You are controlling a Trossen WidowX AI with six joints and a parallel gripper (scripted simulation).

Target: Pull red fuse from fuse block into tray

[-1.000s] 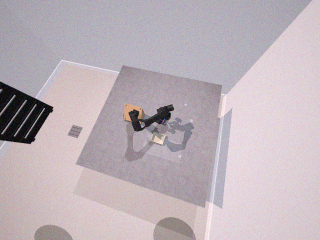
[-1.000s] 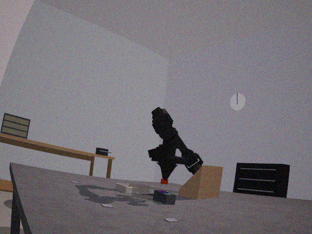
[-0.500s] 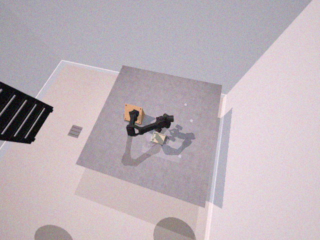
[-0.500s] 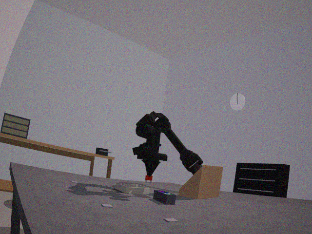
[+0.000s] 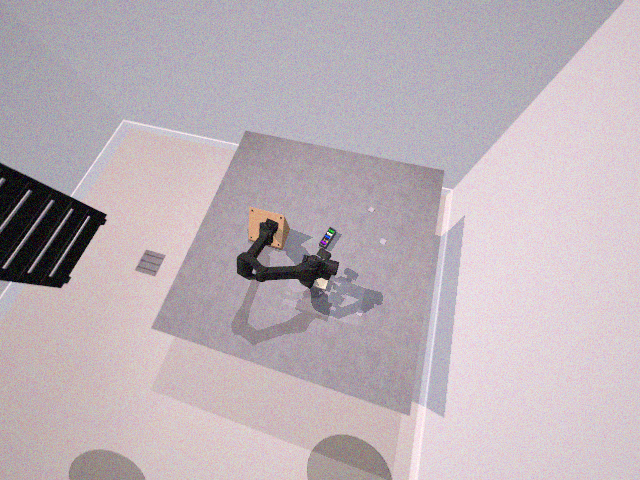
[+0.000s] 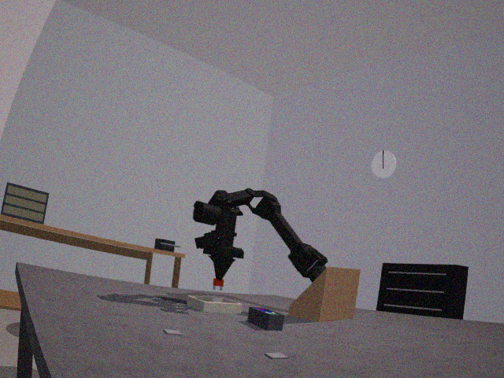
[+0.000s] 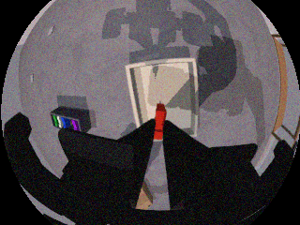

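Right now the pale tray is 1 cm to the right of my gripper tip and 9 cm below it. Round my gripper tip: blue fuse: 3 cm behind, 21 cm to the left, 7 cm below; then purple fuse: 3 cm behind, 17 cm to the left, 7 cm below; then red fuse: 1 cm below.
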